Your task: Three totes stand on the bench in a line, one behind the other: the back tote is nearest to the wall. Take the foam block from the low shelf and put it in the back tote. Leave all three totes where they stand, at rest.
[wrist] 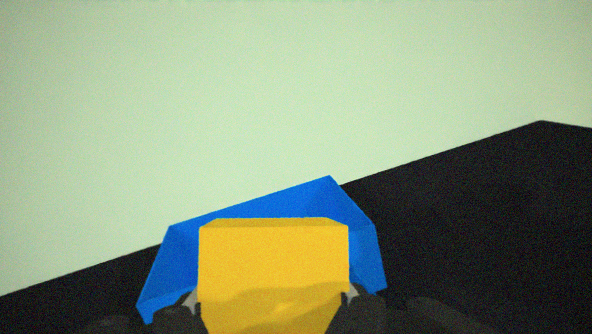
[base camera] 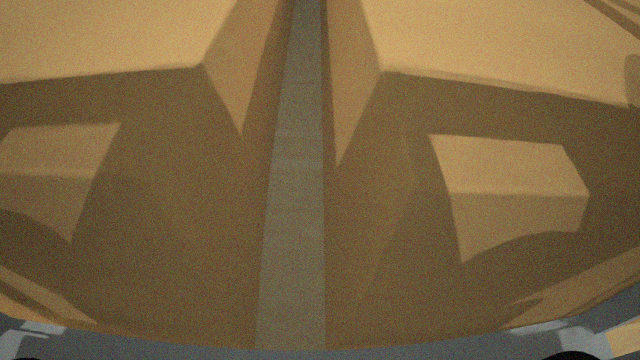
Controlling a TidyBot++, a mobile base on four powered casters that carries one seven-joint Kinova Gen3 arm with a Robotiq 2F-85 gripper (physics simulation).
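Frame: origin at the arm's base, x right, y ahead, z up, level; centimetres.
Seen in the pictures: gripper, fingertip midpoint: (wrist: pixel 273 297).
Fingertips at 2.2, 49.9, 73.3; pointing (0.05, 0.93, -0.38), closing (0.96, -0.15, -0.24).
Pixels of each thing's top centre, then the offset from my fingertips to it, as dx, dy, dz. Level surfaces: height alone.
- yellow foam block, middle of its top: (wrist: pixel 234 214) -0.3, -1.2, +5.5
- blue tote, middle of its top: (wrist: pixel 254 225) -1.3, +30.7, -11.5
- black surface, its level: dz -21.5
My gripper (wrist: pixel 273 297) is shut on the yellow foam block (wrist: pixel 273 255), with a fingertip against each side of it, low in the middle of the wrist view. A blue tote (wrist: pixel 295 202) shows behind the block, tilted in the picture. The block and the fingers cover much of the tote, so its inside and near side are largely hidden. Whether the block is over the tote or short of it I cannot tell. One tote shows; which of the three it is I cannot tell. The low shelf cannot be made out.
A black surface (wrist: pixel 475 225) lies around the tote and reaches to the right in the wrist view. A plain pale green surface (wrist: pixel 250 90) fills the upper part. In the base camera view, tan panels (base camera: pixel 475 30) stand on both sides of a narrow grey strip (base camera: pixel 297 200).
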